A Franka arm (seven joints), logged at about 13 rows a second.
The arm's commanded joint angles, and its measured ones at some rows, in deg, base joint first. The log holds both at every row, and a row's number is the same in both.
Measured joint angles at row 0:
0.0, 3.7, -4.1, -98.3, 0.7, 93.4, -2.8
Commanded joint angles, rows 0 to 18:
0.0, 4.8, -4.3, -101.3, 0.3, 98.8, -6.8
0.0, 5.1, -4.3, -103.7, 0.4, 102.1, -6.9
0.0, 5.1, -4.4, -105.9, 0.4, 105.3, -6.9
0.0, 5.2, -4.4, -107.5, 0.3, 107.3, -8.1
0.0, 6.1, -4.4, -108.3, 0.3, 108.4, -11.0
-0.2, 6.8, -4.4, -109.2, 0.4, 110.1, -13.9
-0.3, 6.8, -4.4, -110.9, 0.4, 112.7, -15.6
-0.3, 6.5, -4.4, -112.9, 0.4, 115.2, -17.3
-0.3, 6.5, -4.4, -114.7, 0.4, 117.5, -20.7
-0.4, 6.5, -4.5, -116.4, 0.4, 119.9, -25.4
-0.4, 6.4, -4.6, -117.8, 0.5, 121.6, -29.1
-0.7, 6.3, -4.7, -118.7, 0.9, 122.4, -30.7
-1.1, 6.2, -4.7, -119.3, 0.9, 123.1, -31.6
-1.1, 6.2, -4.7, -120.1, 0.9, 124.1, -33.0
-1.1, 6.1, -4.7, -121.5, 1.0, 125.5, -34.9
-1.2, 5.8, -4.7, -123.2, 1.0, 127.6, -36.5
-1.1, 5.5, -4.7, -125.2, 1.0, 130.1, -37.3
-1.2, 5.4, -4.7, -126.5, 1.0, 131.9, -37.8
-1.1, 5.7, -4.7, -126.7, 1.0, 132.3, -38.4
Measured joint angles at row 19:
-0.9, 7.4, -4.8, -123.8, 0.7, 129.9, -36.1
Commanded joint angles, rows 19 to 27:
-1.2, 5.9, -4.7, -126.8, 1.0, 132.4, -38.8
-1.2, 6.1, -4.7, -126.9, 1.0, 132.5, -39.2
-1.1, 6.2, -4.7, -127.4, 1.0, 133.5, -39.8
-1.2, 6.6, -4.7, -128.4, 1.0, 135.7, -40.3
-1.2, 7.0, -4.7, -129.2, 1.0, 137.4, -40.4
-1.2, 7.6, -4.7, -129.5, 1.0, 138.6, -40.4
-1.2, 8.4, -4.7, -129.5, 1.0, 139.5, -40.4
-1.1, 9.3, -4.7, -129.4, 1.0, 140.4, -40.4
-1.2, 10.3, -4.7, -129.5, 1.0, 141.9, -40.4
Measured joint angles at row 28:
-0.9, 8.8, -4.8, -129.2, 0.7, 139.1, -39.1
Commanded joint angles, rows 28 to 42:
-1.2, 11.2, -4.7, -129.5, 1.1, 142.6, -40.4
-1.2, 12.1, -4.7, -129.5, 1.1, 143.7, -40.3
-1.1, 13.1, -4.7, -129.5, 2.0, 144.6, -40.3
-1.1, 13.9, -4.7, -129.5, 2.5, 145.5, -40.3
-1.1, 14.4, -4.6, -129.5, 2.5, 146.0, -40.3
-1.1, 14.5, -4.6, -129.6, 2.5, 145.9, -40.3
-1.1, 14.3, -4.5, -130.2, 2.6, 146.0, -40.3
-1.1, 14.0, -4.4, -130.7, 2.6, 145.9, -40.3
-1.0, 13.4, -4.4, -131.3, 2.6, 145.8, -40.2
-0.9, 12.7, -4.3, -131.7, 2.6, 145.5, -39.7
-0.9, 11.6, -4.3, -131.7, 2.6, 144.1, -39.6
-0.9, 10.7, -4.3, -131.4, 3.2, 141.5, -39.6
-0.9, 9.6, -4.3, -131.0, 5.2, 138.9, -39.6
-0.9, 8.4, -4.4, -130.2, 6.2, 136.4, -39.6
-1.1, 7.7, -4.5, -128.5, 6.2, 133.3, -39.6
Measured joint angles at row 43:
-0.8, 11.3, -4.4, -129.6, 4.6, 138.4, -39.1
